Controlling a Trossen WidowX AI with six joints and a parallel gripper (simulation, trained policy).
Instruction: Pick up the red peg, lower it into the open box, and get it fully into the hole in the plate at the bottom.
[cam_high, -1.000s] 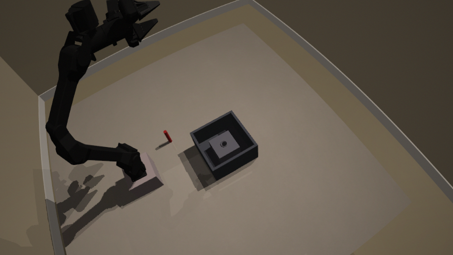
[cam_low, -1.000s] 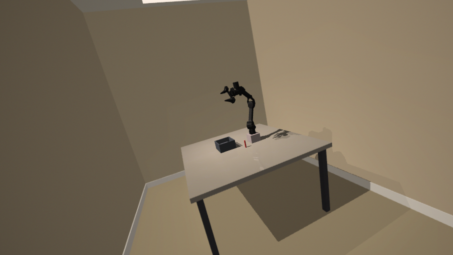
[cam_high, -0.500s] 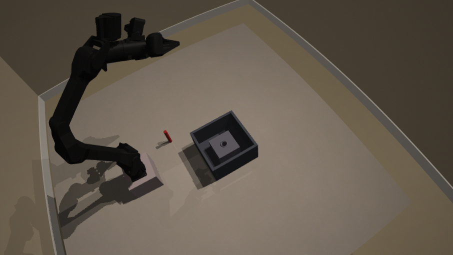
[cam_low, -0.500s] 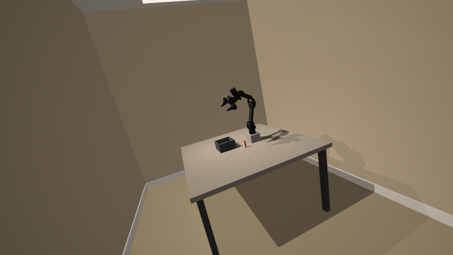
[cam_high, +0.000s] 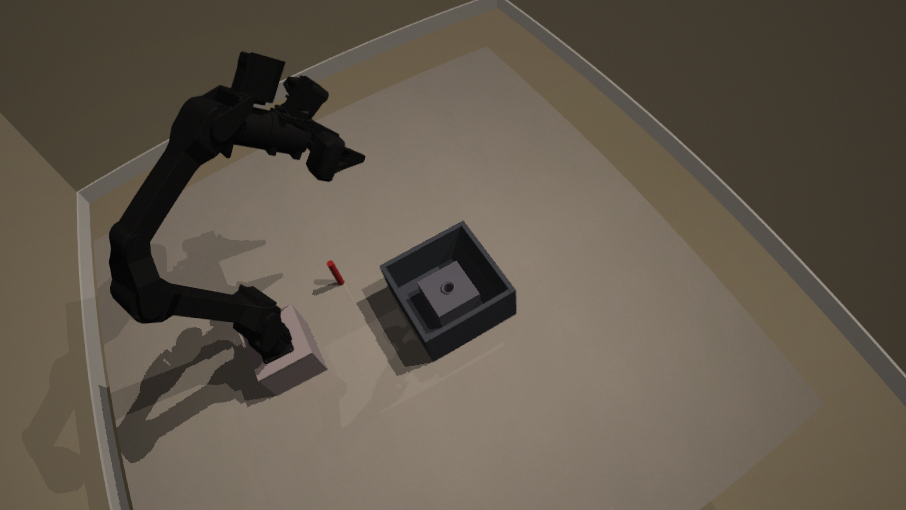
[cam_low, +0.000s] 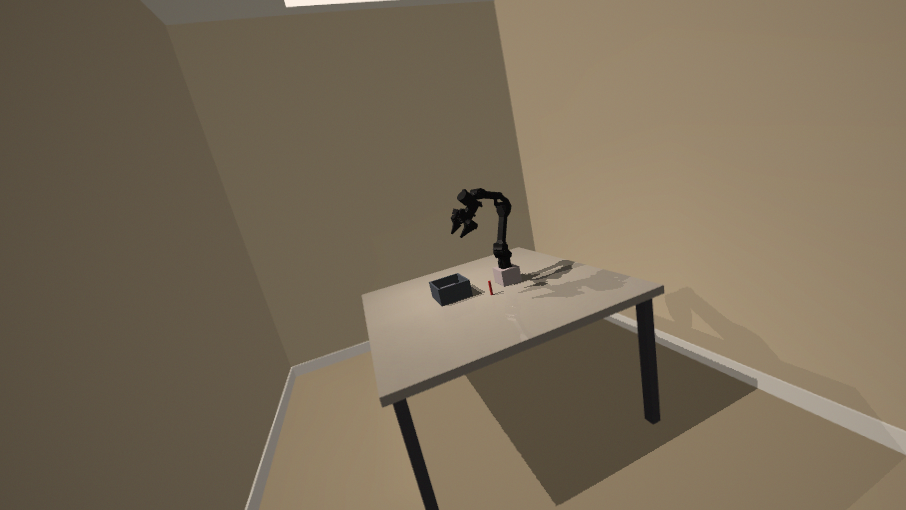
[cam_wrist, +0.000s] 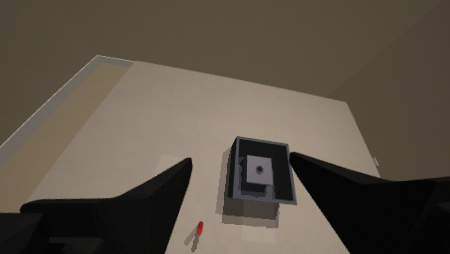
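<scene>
Right now my gripper tip is 12 cm past the red peg, 2 cm to the right of it and 33 cm above it. The rest, counted from my gripper tip: grey plate 6 cm ahead, 14 cm to the right, 32 cm below; then dark box 6 cm ahead, 14 cm to the right, 34 cm below.
</scene>
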